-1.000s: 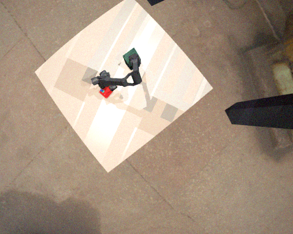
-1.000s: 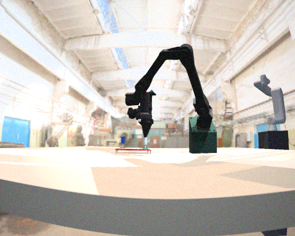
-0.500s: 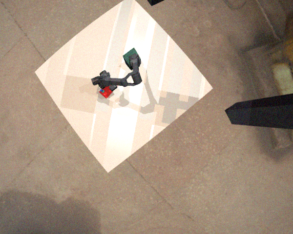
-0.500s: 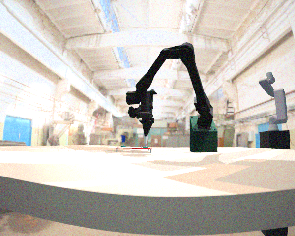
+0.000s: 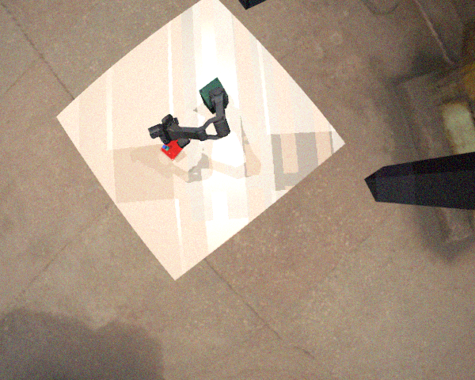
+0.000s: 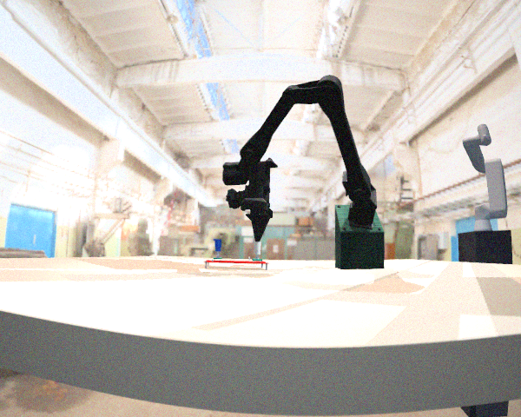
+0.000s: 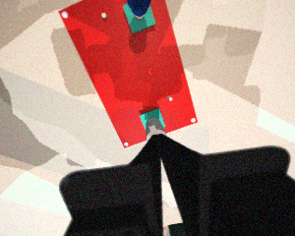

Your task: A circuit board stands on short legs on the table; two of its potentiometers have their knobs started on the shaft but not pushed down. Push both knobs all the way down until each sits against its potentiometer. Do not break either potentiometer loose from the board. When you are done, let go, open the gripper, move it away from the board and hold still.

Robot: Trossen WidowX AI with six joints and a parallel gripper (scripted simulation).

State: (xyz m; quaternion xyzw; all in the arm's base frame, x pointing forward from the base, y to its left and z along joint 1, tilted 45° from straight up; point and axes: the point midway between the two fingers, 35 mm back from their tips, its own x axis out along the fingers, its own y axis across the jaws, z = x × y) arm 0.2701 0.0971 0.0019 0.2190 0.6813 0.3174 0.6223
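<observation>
Now: gripper tip 10 mm above the pale grey knob. Round my gripper tip: blue knob (110 mm ahead, 10 mm to the left, 10 mm below).
</observation>
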